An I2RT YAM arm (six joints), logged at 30 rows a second.
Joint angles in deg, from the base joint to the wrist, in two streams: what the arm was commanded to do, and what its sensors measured. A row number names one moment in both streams.
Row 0, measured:
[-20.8 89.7 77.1 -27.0 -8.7 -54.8]
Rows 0 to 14, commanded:
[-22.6 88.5 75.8 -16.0 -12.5 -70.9]
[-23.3 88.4 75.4 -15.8 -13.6 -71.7]
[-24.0 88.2 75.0 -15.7 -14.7 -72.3]
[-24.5 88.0 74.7 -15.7 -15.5 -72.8]
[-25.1 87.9 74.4 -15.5 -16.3 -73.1]
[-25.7 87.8 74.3 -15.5 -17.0 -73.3]
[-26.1 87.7 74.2 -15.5 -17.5 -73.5]
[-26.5 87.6 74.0 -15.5 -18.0 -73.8]
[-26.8 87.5 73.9 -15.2 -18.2 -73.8]
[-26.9 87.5 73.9 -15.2 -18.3 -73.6]
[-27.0 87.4 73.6 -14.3 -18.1 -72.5]
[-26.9 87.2 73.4 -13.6 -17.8 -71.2]
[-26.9 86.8 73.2 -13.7 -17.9 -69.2]
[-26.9 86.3 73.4 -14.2 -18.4 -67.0]
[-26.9 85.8 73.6 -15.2 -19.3 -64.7]
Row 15, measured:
[-25.8 87.6 73.1 -24.4 -23.2 -59.3]
